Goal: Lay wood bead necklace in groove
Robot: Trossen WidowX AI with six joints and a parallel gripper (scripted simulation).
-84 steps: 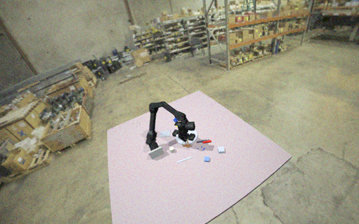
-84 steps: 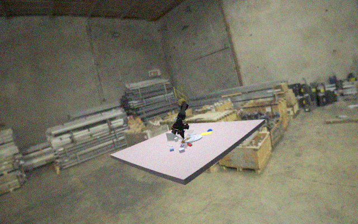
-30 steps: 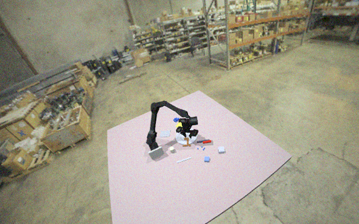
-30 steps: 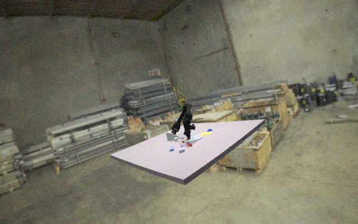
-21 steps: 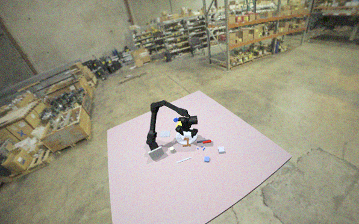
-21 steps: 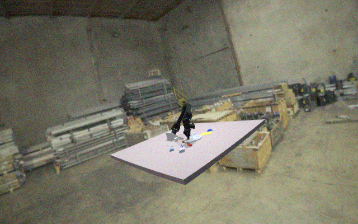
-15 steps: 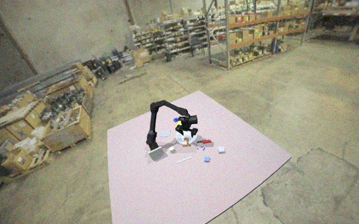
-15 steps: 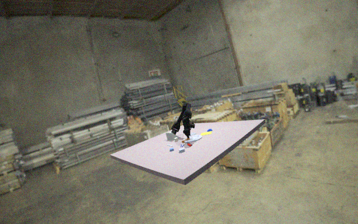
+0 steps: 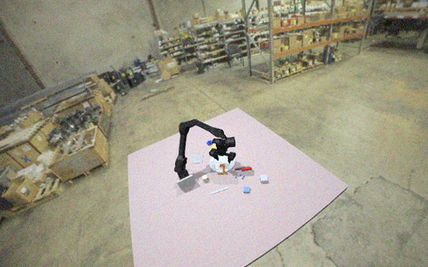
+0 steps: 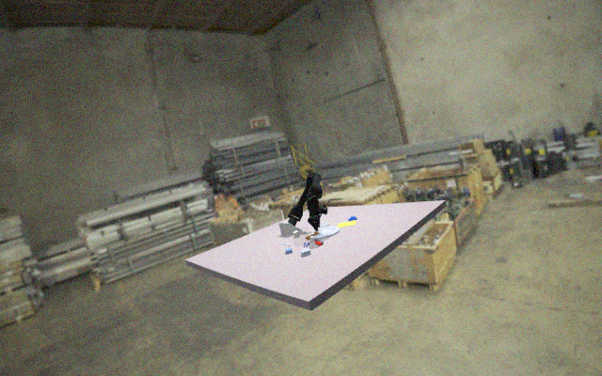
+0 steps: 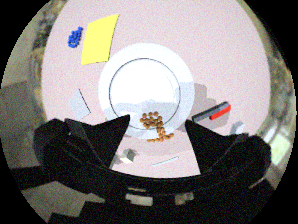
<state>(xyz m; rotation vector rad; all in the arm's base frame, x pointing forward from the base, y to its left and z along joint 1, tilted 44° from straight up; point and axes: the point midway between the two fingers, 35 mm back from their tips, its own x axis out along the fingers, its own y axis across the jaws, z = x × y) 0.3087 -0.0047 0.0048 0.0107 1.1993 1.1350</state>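
Right now the cream cube is 170 mm behind my gripper tip, 60 mm to the right of it and 30 mm below it. The rest, counted from my gripper tip: white stick (180 mm to the right, 120 mm behind, 40 mm below); then red-handled tool (110 mm ahead, 100 mm to the right, 40 mm below); then yellow sheet (220 mm to the left, 40 mm below, 20 mm ahead).
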